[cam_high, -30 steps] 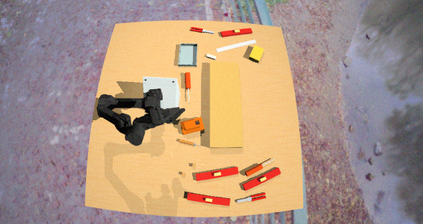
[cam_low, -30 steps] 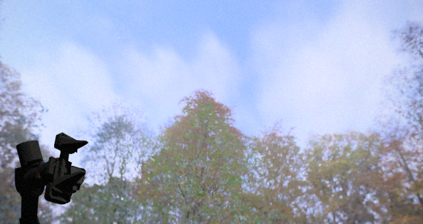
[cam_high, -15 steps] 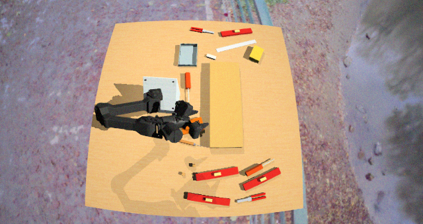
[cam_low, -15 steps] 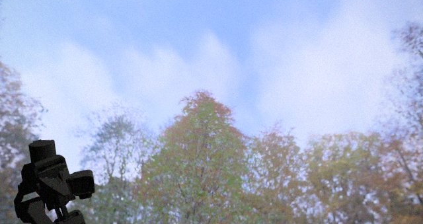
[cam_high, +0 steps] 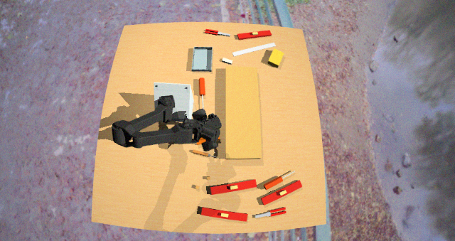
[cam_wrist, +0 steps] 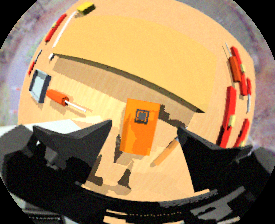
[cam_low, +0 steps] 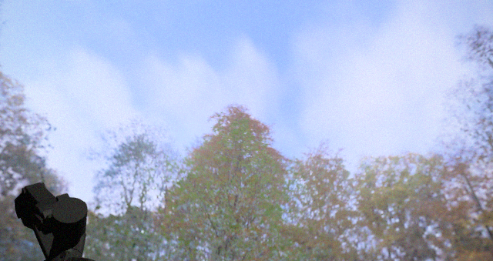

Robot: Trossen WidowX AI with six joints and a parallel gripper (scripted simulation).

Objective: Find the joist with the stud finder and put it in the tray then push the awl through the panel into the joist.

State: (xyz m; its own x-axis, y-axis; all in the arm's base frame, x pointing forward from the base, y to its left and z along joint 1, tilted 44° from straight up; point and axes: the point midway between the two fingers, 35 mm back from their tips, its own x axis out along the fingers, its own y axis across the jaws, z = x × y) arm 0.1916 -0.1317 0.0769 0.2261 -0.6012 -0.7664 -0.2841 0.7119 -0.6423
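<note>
My gripper tip is now 1 cm past the orange stud finder and 4 cm above it. Round my gripper tip: white cylinder 11 cm ahead, 45 cm to the left, 8 cm below; awl 2 cm behind, 10 cm to the right, 8 cm below; grey tray 4 cm behind, 47 cm to the left, 7 cm below.
</note>
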